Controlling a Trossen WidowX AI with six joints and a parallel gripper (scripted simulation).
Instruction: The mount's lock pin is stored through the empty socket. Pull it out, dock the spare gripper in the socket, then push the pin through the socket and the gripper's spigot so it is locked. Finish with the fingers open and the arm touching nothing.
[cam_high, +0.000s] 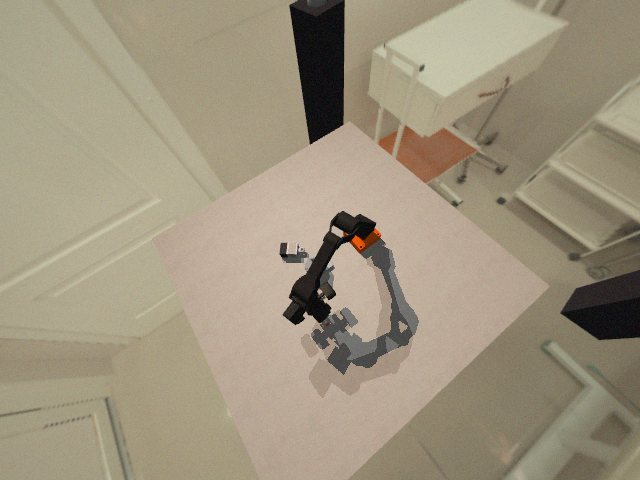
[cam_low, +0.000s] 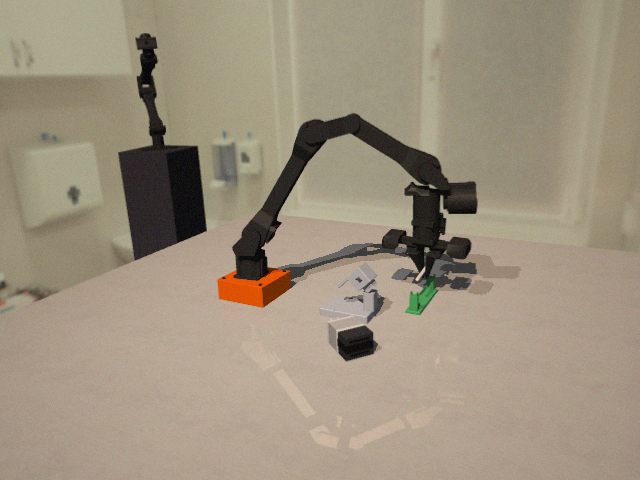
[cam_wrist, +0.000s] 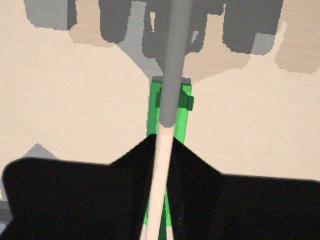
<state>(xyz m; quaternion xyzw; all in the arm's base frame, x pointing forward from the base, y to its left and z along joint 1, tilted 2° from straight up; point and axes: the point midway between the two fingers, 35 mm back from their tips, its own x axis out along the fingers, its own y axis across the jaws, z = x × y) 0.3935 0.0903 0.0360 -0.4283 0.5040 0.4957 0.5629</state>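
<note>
Now: gripper tip 40 mm to the left of the green stand and 20 mm above it. The rest, counted from my gripper tip: grey mount 120 mm behind, 130 mm to the right, 10 mm above; spare gripper 110 mm behind, 270 mm to the right, 20 mm below.
</note>
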